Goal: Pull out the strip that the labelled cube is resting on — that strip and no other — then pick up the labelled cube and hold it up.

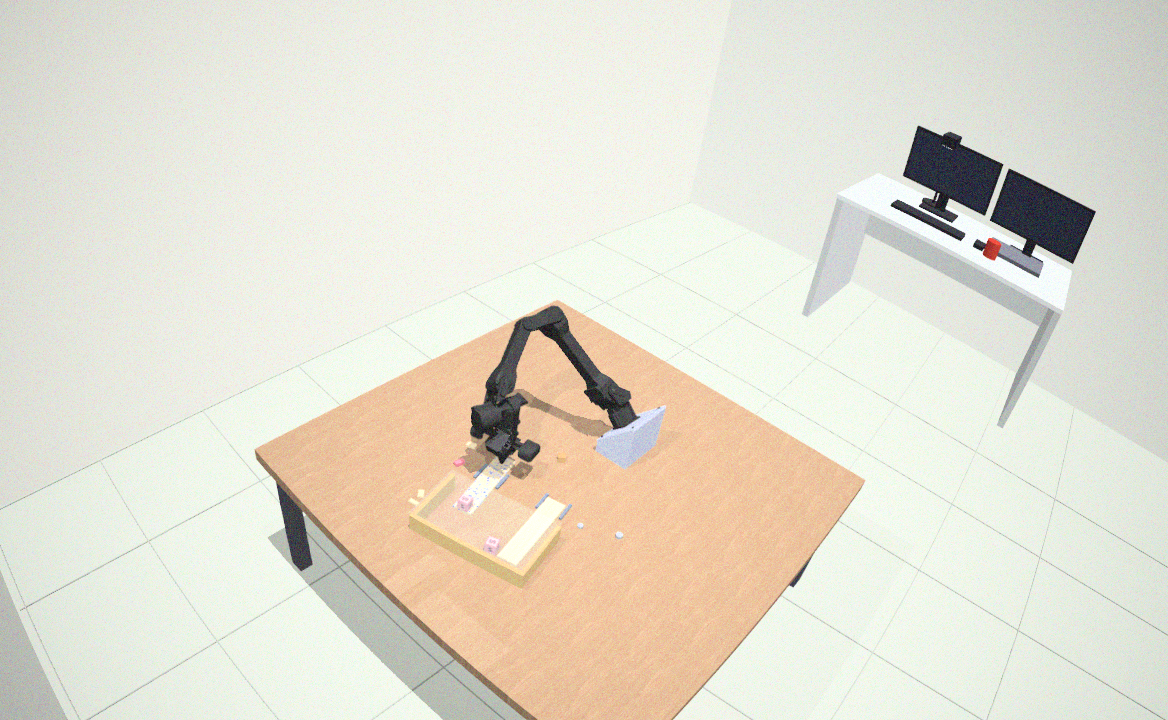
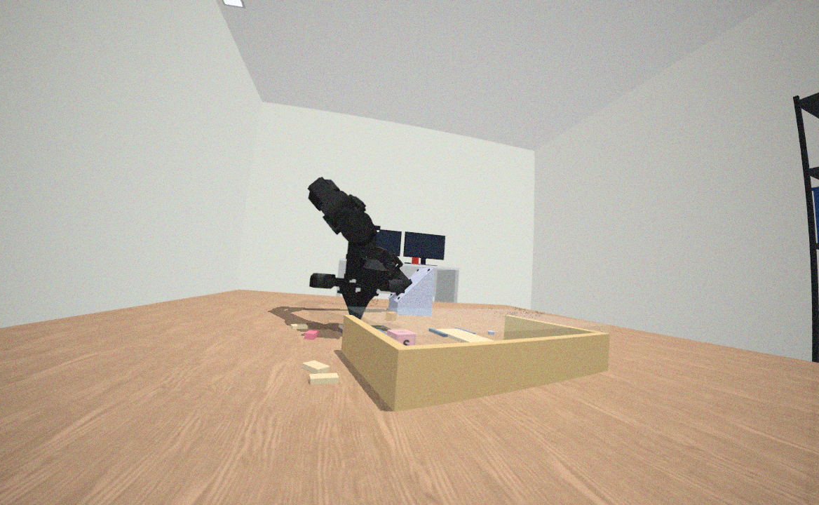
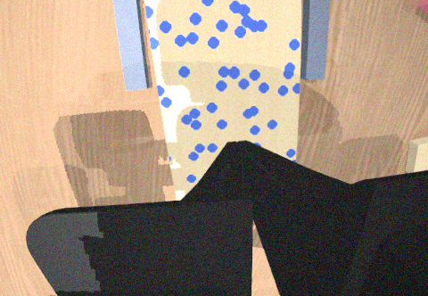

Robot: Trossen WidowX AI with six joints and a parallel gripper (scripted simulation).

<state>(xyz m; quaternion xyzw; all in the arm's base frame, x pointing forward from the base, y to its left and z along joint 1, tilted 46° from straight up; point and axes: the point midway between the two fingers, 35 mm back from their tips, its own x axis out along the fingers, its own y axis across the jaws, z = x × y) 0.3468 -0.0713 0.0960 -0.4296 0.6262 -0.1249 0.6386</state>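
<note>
Right now the dotted strip is 90 mm ahead of my gripper tip and 40 mm to the left of it. The rest, counted from my gripper tip: cream block 30 mm ahead, 100 mm to the right; then pink block 100 mm ahead, 60 mm to the right; then orange cube 150 mm behind, 80 mm to the left.
</note>
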